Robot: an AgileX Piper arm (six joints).
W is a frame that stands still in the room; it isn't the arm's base.
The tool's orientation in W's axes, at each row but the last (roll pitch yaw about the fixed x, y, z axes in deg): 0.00 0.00 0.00; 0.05 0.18 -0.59; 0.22 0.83 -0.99; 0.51 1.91 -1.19; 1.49 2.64 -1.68; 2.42 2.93 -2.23; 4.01 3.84 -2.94
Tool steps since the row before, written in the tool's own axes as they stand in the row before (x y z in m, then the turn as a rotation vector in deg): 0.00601 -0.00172 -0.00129 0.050 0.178 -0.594; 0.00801 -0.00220 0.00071 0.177 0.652 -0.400; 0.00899 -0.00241 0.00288 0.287 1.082 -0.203; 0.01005 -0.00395 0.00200 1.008 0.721 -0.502; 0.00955 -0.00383 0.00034 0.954 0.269 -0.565; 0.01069 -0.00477 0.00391 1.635 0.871 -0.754; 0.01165 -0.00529 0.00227 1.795 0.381 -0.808
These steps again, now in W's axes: 0.00601 -0.00172 -0.00129 0.050 0.178 -0.594; 0.00799 -0.00228 0.00068 0.182 0.651 -0.400; 0.00899 -0.00258 0.00274 0.303 1.078 -0.203; 0.01003 -0.00418 0.00163 1.006 0.705 -0.529; 0.00943 -0.00412 -0.00020 0.935 0.256 -0.601; 0.01067 -0.00535 0.00315 1.630 0.839 -0.799; 0.01146 -0.00603 0.00111 1.759 0.347 -0.898
